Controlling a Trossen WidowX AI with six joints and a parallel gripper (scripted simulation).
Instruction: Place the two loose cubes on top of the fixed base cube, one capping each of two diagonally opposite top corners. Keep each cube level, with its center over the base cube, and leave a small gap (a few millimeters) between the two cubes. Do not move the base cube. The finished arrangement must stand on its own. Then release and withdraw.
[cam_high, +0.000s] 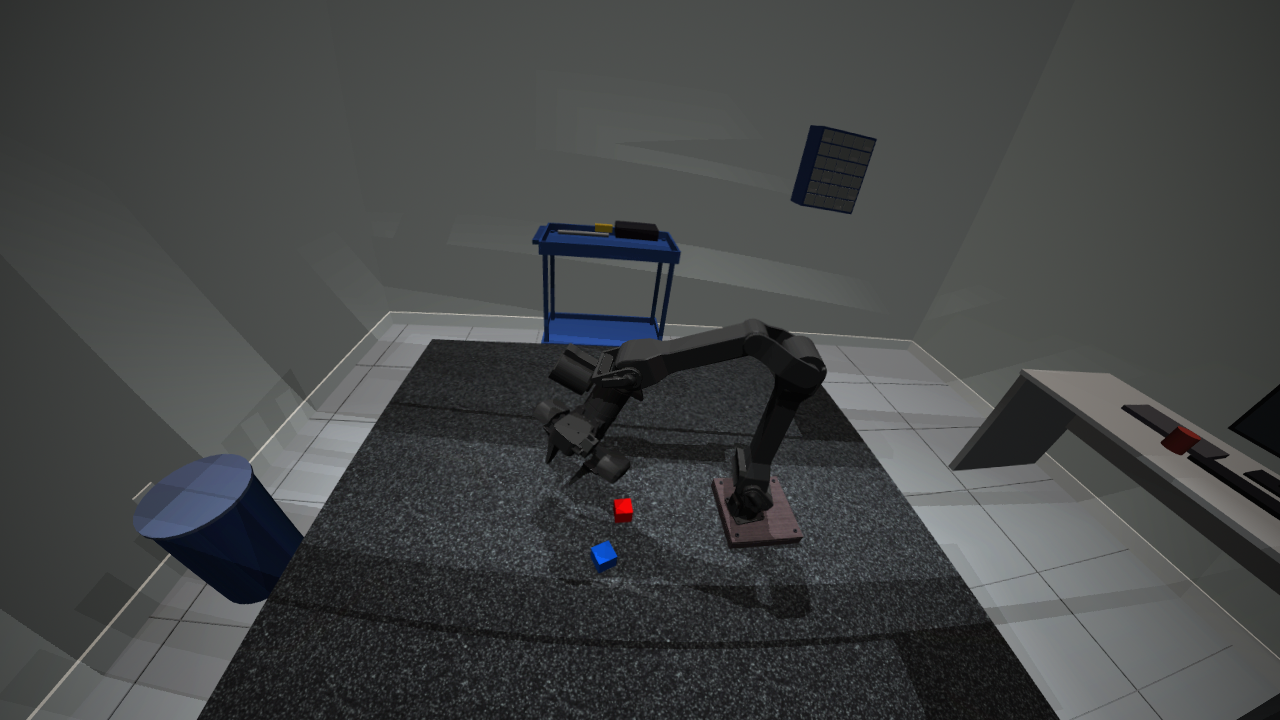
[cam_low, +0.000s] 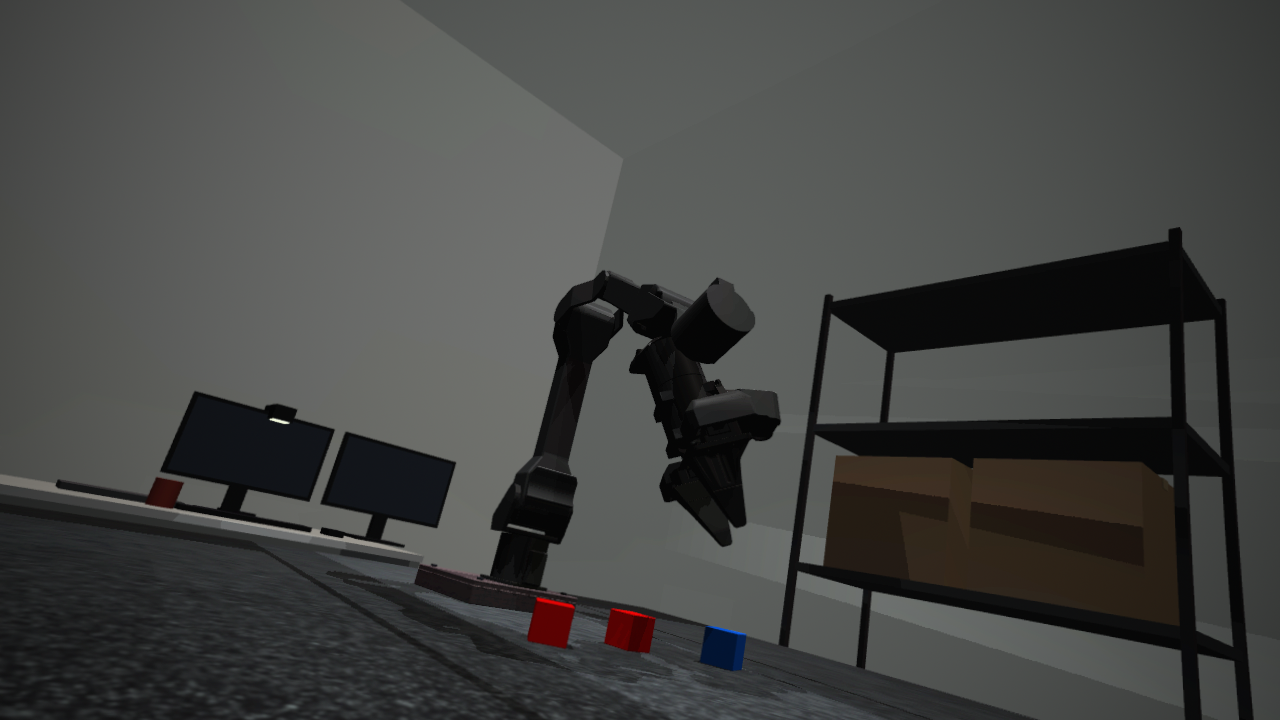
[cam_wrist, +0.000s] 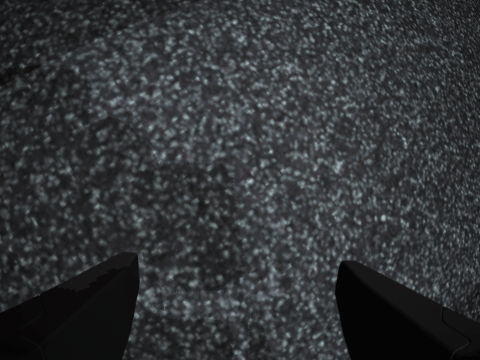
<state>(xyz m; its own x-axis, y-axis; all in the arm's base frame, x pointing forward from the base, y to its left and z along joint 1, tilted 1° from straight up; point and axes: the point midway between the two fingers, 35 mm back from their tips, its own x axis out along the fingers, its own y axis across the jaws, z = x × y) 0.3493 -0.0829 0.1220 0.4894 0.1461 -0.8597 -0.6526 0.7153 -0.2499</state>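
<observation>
Right now my gripper tip is 12 cm to the right of the blue base cube, 10 cm above it and 7 cm past it.
</observation>
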